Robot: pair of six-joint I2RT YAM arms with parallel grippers.
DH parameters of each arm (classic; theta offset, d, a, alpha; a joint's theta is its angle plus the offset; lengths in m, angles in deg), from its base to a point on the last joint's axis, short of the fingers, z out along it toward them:
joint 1: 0 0.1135 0.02 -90
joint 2: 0 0 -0.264 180
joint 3: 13.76 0 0.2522 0
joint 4: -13.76 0 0.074 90
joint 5: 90 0 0 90
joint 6: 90 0.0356 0 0
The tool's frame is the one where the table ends.
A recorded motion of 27 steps. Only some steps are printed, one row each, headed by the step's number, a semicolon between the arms.
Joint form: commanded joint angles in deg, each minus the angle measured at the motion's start. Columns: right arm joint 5, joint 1, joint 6, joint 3, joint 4, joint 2; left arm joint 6, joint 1, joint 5, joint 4, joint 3, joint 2.
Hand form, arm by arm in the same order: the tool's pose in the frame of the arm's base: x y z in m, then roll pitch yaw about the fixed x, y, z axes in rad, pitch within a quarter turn. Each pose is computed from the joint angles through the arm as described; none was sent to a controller.
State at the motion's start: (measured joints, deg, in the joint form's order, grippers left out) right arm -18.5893 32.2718 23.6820 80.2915 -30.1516 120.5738; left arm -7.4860 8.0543 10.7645 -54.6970 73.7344 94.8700
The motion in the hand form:
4: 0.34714 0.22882 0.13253 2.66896 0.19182 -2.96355; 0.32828 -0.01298 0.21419 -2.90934 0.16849 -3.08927
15: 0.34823 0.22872 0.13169 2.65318 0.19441 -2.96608; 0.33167 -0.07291 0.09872 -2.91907 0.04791 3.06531
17: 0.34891 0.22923 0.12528 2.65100 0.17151 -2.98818; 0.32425 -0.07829 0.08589 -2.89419 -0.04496 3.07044
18: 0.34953 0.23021 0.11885 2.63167 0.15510 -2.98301; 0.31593 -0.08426 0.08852 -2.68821 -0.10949 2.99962
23: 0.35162 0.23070 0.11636 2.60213 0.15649 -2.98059; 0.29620 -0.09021 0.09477 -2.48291 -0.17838 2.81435
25: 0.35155 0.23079 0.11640 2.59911 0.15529 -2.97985; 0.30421 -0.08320 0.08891 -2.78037 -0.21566 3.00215
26: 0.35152 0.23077 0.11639 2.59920 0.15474 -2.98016; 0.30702 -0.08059 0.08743 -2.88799 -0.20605 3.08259
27: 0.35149 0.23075 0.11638 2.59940 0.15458 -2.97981; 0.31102 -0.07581 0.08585 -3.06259 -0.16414 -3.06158
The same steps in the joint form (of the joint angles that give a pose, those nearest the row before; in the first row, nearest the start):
4: -2.62 -0.66 -1.07 -0.02 0.02 -0.79; 3.54 -8.96 1.86 1.14 -0.48 4.28
15: -3.41 -0.81 -0.96 -0.15 0.79 -0.65; 0.59 -19.17 1.57 18.54 -9.42 19.04
17: -3.54 -0.81 0.52 -0.15 1.14 0.31; -0.74 -20.11 3.63 16.15 -9.57 21.29
18: -5.01 -0.85 0.50 -0.15 1.70 1.33; 3.02 -20.22 15.58 12.44 -9.57 21.33
23: -6.64 -1.07 0.44 -0.15 2.91 1.86; 14.51 -21.07 25.75 2.27 -9.57 21.33
25: -6.84 -1.07 0.44 -0.15 2.91 1.86; 2.32 -20.96 10.91 6.23 -9.55 21.33
26: -6.84 -1.07 0.46 -0.15 2.88 1.86; -2.23 -20.96 5.51 7.50 -9.55 21.33
27: -6.84 -1.07 0.44 -0.15 2.86 1.86; -9.90 -20.96 -3.63 9.09 -9.55 21.33

